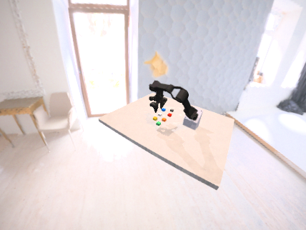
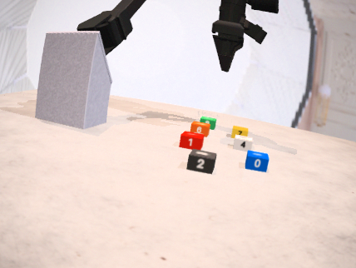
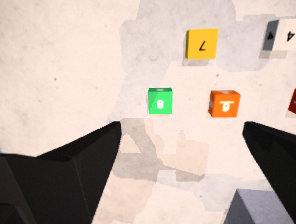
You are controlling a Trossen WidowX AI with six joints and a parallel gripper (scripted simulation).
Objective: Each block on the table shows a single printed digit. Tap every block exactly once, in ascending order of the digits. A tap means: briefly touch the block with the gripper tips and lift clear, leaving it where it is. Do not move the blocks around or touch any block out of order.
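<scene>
Now: gripper tip 24 cm to the left of the blue 0 block, 12 cm above it and 9 cm short of it. Round my gripper tip: green block 12 cm below, 2 cm behind, 1 cm to the left; orange 6 block 12 cm below, 7 cm to the right, 2 cm behind; yellow 7 block 12 cm below, 5 cm ahead, 3 cm to the right.
</scene>
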